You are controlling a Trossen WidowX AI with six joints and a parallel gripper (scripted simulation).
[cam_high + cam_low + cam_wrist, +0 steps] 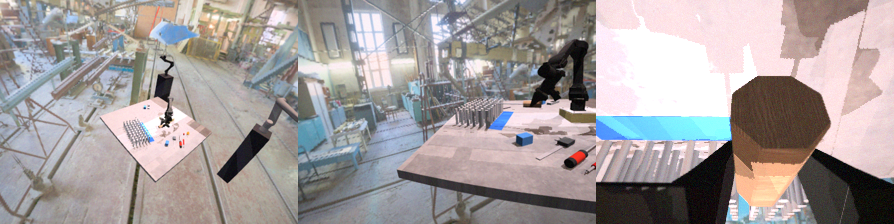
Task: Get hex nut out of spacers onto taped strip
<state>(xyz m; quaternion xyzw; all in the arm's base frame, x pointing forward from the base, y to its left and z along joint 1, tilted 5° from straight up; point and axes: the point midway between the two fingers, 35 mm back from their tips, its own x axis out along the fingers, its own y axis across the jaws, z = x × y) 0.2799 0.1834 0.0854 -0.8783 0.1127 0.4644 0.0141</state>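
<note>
The blue taped strip lies 150 mm ahead of my gripper tip, 130 mm to the right of it and 120 mm below it.
</note>
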